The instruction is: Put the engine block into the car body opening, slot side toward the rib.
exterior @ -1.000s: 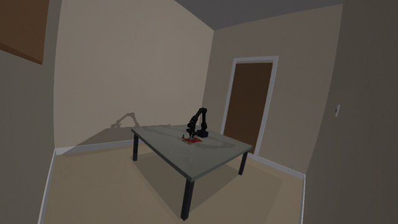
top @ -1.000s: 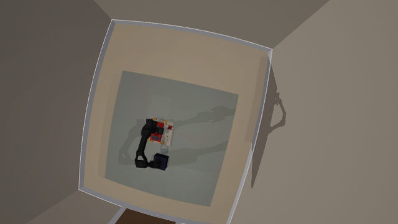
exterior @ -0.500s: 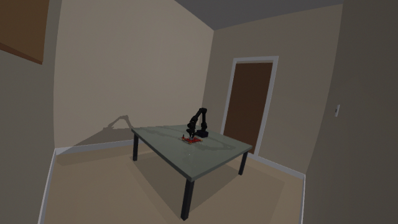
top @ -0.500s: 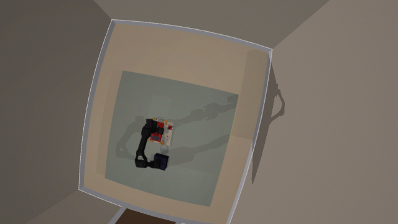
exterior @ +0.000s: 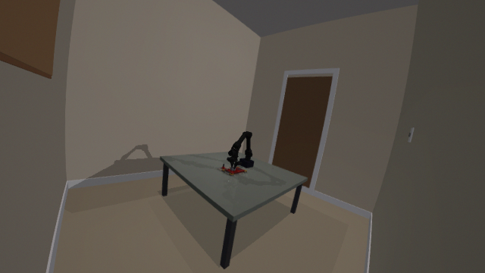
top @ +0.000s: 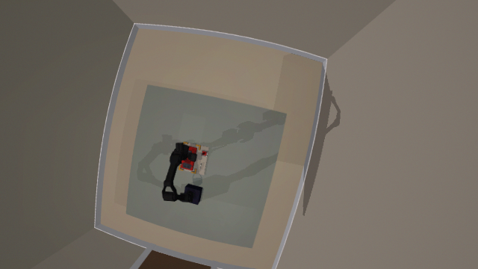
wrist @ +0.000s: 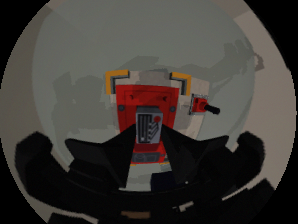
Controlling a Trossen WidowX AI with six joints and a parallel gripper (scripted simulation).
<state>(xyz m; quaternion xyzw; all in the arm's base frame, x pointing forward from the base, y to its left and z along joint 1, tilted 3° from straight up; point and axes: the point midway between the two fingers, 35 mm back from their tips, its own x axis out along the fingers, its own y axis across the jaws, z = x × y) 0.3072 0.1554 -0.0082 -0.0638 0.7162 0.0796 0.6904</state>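
Now: the grey engine block 10 mm below my gripper tip.
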